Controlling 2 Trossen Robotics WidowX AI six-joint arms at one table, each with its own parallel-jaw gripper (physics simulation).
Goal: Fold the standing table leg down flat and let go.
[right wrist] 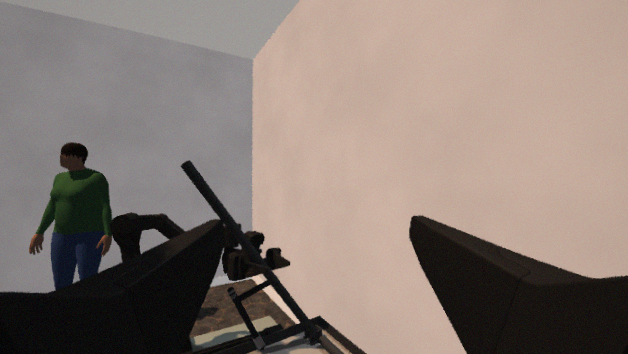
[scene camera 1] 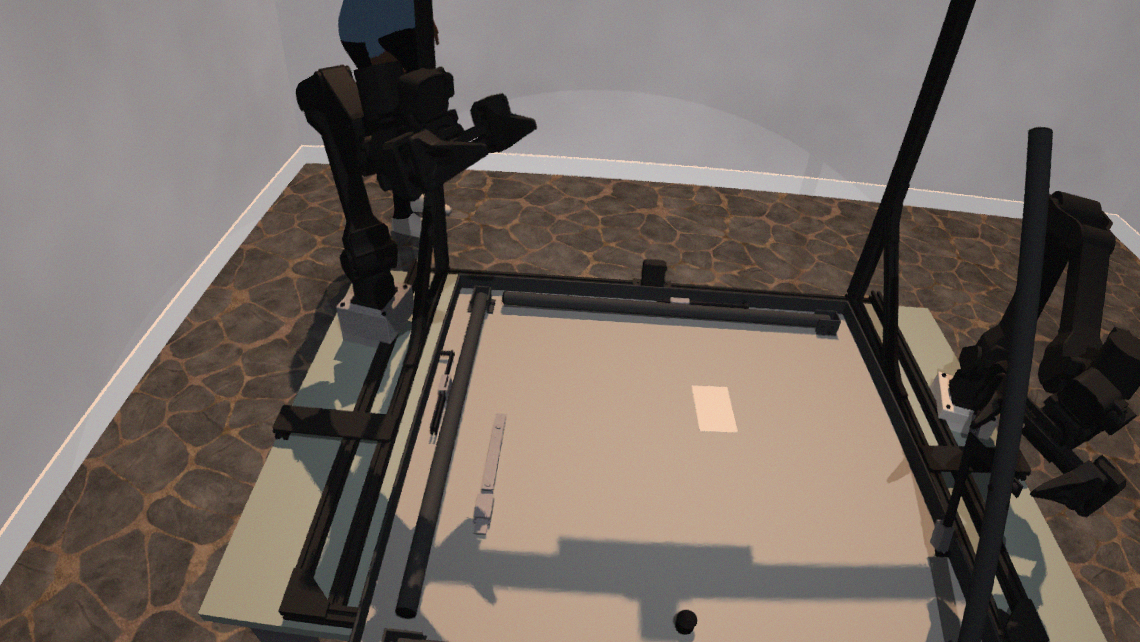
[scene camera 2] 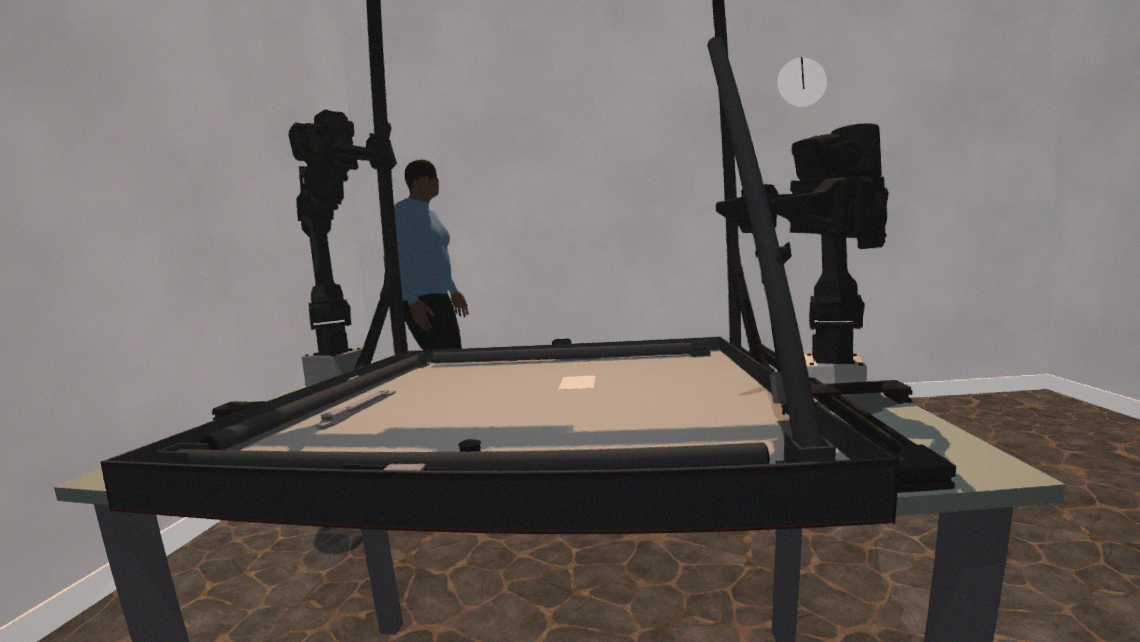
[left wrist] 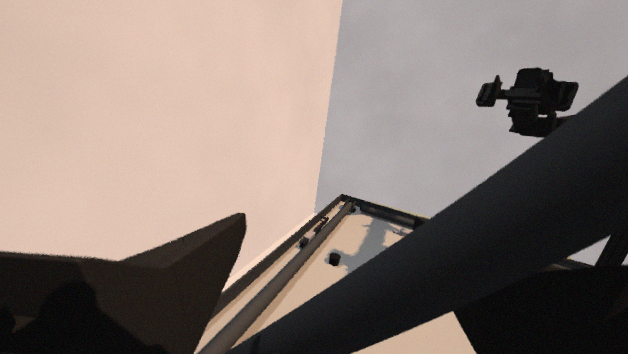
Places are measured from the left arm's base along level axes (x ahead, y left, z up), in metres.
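Where they show: left gripper, fingertip midpoint: point(right wrist: 279, 266) point(scene camera 1: 1002, 458) point(scene camera 2: 741, 206) point(left wrist: 330, 223); right gripper, fingertip midpoint: point(right wrist: 318, 227) point(scene camera 1: 512, 136) point(scene camera 2: 368, 121) point(left wrist: 518, 76); left arm's base at its link origin: point(scene camera 1: 967, 397) point(scene camera 2: 833, 360); right arm's base at its link origin: point(scene camera 1: 374, 295) point(scene camera 2: 333, 352).
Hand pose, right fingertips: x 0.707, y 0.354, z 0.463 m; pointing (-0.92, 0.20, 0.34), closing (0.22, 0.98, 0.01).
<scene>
Each offset is from my right fingertips to the top centre of the thing. "*": to the spot under its first point.
The standing table leg point(scene camera 1: 1018, 350) point(scene camera 2: 737, 127) point(left wrist: 425, 250) point(right wrist: 207, 192) is a long dark tube. It rises from the near right corner of the upturned table and leans, its top leftward in scene camera 2. A thin black brace {* dz -0.344, dx -0.604, dy -0.040 m} point(scene camera 1: 960, 478) point(right wrist: 245, 312) stands near its lower part. My left gripper point(scene camera 1: 1006, 456) point(scene camera 2: 752, 231) is open and empty around the leg's mid-height; the leg crosses in front of it in both scene views. In the left wrist view the leg passes in front of one finger, hiding its tip. My right gripper point(scene camera 1: 510, 135) point(right wrist: 318, 227) is open and empty, high at the left.
Other legs lie folded along the frame: one at left point(scene camera 1: 446, 446), one at the back {* dz -0.453, dx -0.012, dy -0.320 m} point(scene camera 1: 590, 304), one in front {* dz -0.430, dx -0.427, dy +0.237 m} point(scene camera 2: 558, 457). A grey bracket {dz -0.448, dx +0.002, dy +0.076 m} point(scene camera 1: 493, 454) and a pale rectangle {* dz -0.470, dx -0.272, dy -0.167 m} point(scene camera 1: 713, 408) lie on the panel. Black posts point(scene camera 1: 917, 143) point(scene camera 2: 379, 95) rise at both sides.
</scene>
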